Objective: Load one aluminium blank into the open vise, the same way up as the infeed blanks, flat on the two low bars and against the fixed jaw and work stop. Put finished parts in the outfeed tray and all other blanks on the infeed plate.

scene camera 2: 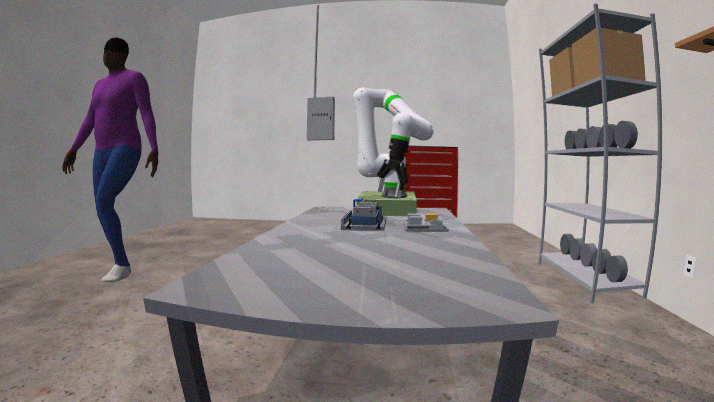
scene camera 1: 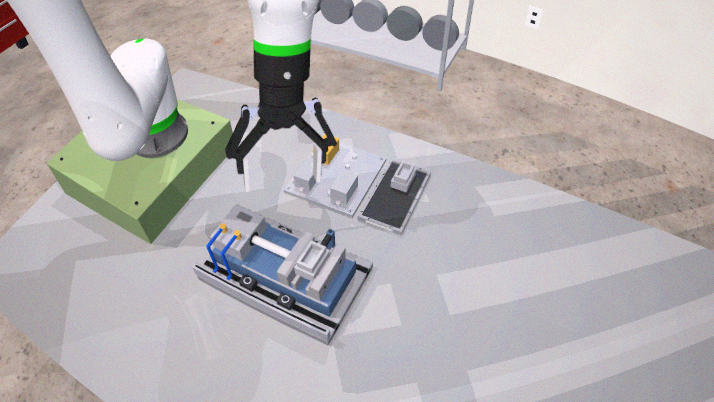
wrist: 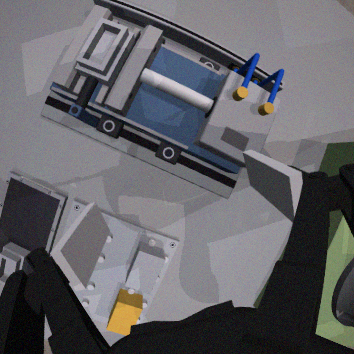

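Seen in the pictures: gripper, fingertip midpoint: [scene camera 2: 388, 194] [scene camera 1: 281, 182] [wrist: 172, 193]; arm's base, origin of the base link: [scene camera 2: 394, 196] [scene camera 1: 158, 135].
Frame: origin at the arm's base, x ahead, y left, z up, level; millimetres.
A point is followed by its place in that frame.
Observation:
A light grey part with a rectangular pocket, opening up, [scene camera 1: 308, 271] @(x 496, y -190, z 5 mm) [wrist: 120, 52] @(x 472, y -165, z 3 mm) sits between the jaws of the blue vise [scene camera 1: 341, 294] @(x 549, y -174, z -67 mm) [wrist: 149, 114] @(x 423, y -122, z -39 mm) [scene camera 2: 365, 219] @(x 550, y -160, z -53 mm), beside the dark work stop [scene camera 1: 327, 240] @(x 497, y -112, z -3 mm) [wrist: 87, 92] @(x 489, y -115, z -3 mm). A similar pocketed part [scene camera 1: 399, 185] @(x 558, y 129, z -77 mm) lies in the dark outfeed tray [scene camera 1: 389, 209] @(x 557, y 69, z -93 mm) [wrist: 31, 212] @(x 549, y 66, z -92 mm). On the infeed plate [scene camera 1: 369, 175] @(x 482, y 143, z -90 mm) stand two grey blanks, a front one [scene camera 1: 344, 189] @(x 459, y 54, z -55 mm) and a left one [scene camera 1: 304, 180] @(x 367, y 47, z -58 mm) [wrist: 148, 266] @(x 357, y 66, z -54 mm); the left finger hides the front one in the wrist view. My gripper [scene camera 1: 282, 184] @(x 377, y -53, z 43 mm) [wrist: 172, 193] @(x 377, y -53, z 43 mm) is open and empty, above the table between the green base and infeed plate.
A yellow block [scene camera 1: 332, 150] @(x 383, y 160, z -63 mm) [wrist: 124, 316] @(x 364, y 160, z -54 mm) stands at the infeed plate's back, near one finger in scene view 1. Two blue hoses [scene camera 1: 212, 256] @(x 305, y -221, z -23 mm) [wrist: 250, 72] @(x 339, y -197, z 12 mm) rise at the vise's end. The green robot base [scene camera 1: 145, 205] @(x 106, y -182, z -8 mm) is beside the gripper. A person [scene camera 2: 117, 110] stands left of the table.

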